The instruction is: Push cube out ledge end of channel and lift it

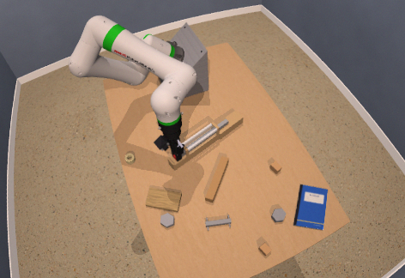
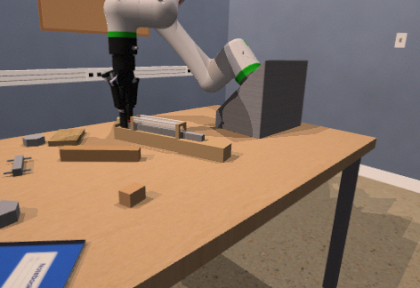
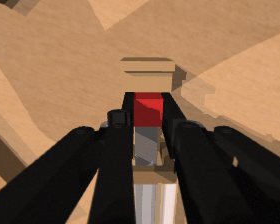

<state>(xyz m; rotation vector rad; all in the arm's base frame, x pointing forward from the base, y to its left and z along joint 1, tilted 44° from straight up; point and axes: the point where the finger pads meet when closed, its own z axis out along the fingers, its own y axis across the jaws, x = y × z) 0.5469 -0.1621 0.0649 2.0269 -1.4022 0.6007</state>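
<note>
Right now my hand is 5 cm past the channel, 13 cm to the right of it and 3 cm above it. From my hand the other things lie so: red cube (2 cm below); wooden board (17 cm ahead, 12 cm to the right, 7 cm below); long wooden block (16 cm ahead, 14 cm to the left, 6 cm below).
</note>
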